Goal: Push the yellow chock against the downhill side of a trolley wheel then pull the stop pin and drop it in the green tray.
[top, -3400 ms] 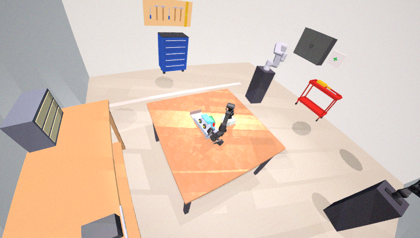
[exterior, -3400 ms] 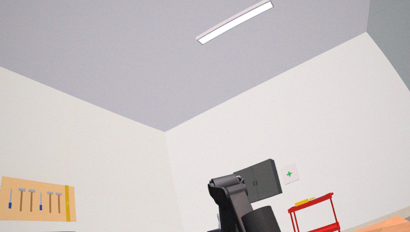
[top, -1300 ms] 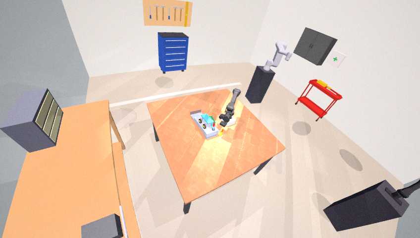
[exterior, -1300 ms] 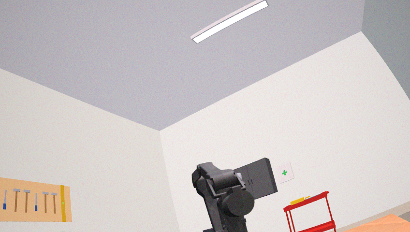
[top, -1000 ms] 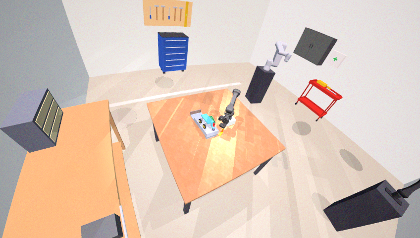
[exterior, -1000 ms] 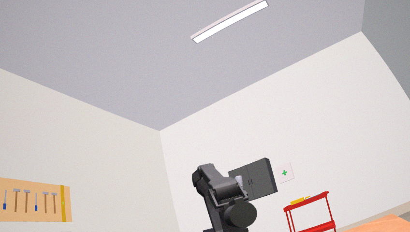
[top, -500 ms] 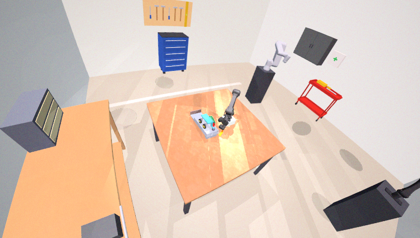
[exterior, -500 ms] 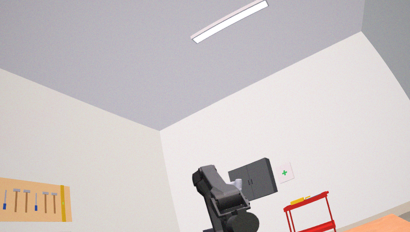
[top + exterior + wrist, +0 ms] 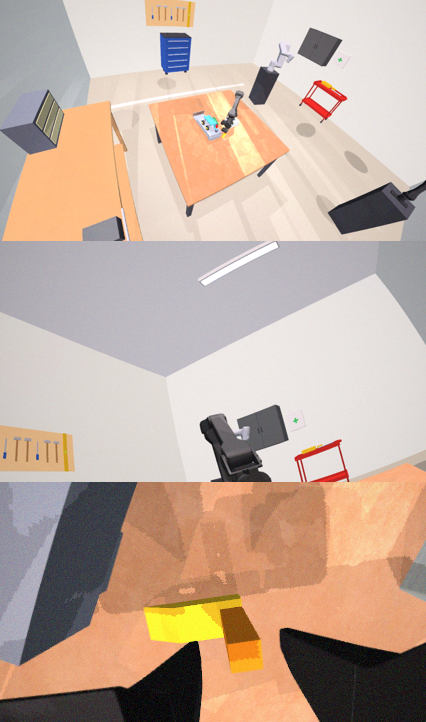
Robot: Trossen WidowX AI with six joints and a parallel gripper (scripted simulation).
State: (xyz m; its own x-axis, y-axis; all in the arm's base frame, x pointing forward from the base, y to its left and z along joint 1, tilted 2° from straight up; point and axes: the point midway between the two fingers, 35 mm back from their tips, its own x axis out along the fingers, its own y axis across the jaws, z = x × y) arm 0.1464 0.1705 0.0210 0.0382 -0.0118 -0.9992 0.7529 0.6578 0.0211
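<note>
Now: gripper tip 30 mm above the yellow chock, 20 mm short of it and 10 mm to the right of it. The rest, counted from my gripper tip: red-headed stop pin 130 mm ahead, 80 mm above; trolley 170 mm ahead, 100 mm to the right, 60 mm above; grey ramp 170 mm ahead, 100 mm to the right.
</note>
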